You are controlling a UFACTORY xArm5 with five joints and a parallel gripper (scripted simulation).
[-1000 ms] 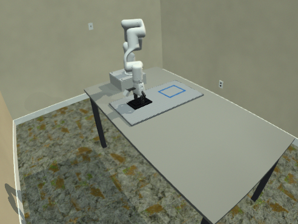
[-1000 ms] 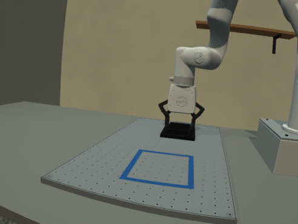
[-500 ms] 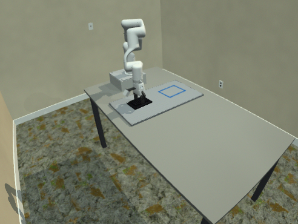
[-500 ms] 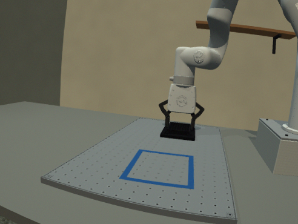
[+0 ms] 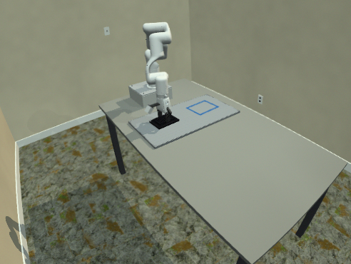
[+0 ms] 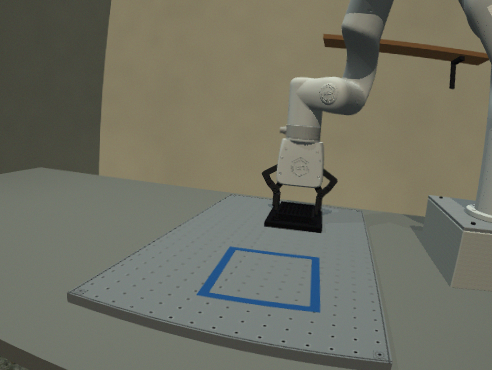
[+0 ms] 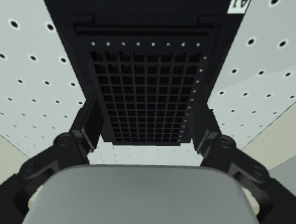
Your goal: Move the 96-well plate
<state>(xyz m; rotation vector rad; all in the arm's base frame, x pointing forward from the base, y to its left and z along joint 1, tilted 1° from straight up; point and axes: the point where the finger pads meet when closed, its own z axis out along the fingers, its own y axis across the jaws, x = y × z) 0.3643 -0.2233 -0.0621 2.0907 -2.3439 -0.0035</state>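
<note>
Right now the black 96-well plate is 1 cm below my hand. Also, from my hand: black plate nest (2 cm below).
</note>
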